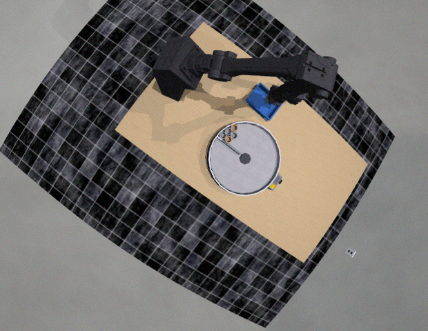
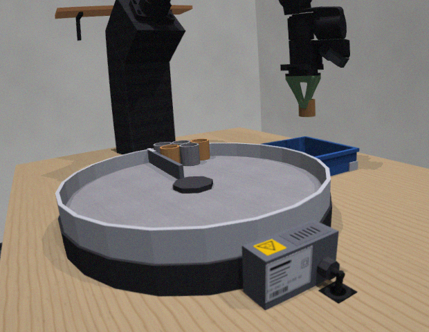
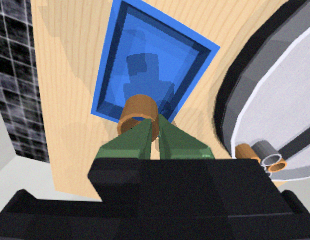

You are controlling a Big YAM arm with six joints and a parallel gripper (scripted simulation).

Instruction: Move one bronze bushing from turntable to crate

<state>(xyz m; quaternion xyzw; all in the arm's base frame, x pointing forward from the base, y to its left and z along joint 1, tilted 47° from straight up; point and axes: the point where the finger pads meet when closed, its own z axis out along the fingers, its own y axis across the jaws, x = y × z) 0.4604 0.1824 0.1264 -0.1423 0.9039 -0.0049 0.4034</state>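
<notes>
My gripper is now 20 mm to the right of the blue crate and 120 mm above it.
</notes>
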